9 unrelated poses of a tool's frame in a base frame.
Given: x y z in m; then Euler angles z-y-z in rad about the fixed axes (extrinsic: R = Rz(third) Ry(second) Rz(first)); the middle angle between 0 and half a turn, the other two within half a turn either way.
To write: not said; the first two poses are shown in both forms.
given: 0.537 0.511 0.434 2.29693 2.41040 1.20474
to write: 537 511 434 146.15 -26.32 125.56
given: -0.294 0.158 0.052 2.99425 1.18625 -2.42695
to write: -294 158 52 19.94 -66.48 19.36
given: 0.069 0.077 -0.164 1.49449 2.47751 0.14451
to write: 69 77 -164 142.03 2.69 101.73
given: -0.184 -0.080 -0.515 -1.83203 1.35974 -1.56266
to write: -184 -80 -515 -77.50 -14.63 177.26
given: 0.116 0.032 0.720 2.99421 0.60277 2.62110
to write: 116 32 720 5.77 -34.11 -40.04
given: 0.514 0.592 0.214 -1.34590 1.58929 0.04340
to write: 514 592 214 -91.09 12.88 -87.76
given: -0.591 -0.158 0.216 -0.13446 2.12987 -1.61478
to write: -591 -158 216 -167.91 57.15 101.79
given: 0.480 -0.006 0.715 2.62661 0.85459 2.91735
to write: 480 -6 715 29.50 -41.03 -53.61
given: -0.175 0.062 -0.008 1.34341 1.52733 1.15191
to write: -175 62 -8 87.44 13.02 155.42
